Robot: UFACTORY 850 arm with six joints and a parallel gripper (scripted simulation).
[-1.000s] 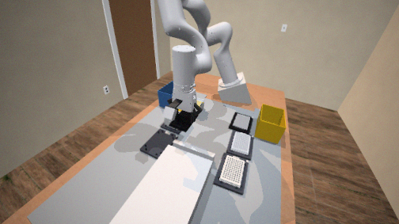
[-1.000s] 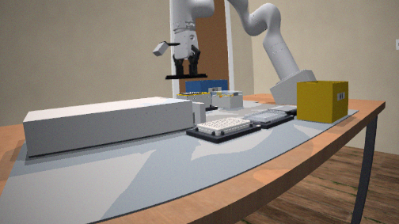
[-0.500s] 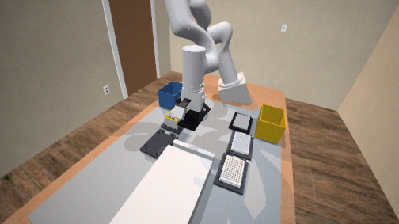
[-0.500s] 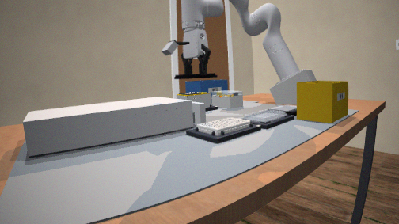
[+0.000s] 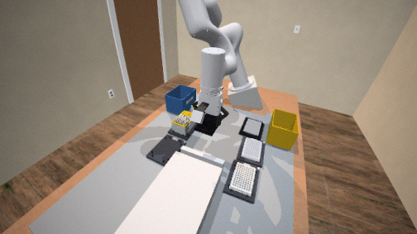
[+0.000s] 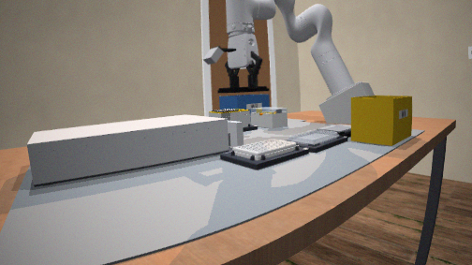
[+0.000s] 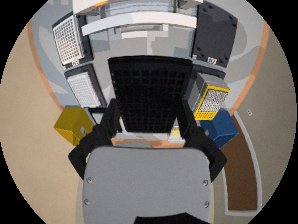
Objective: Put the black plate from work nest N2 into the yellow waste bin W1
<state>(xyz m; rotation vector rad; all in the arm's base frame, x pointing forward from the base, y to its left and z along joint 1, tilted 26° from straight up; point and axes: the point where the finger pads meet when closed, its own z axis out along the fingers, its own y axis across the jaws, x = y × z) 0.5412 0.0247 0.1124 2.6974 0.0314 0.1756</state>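
Now: hand 340 mm to the right of the yellow waste bin W1, 240 mm past it and 120 mm above it. Round my hand: yellow-topped tip box: 180 mm to the right, 100 mm below, 70 mm behind; then black plate: 10 mm below; then dark work nest N2: 160 mm to the right, 150 mm below, 120 mm ahead.
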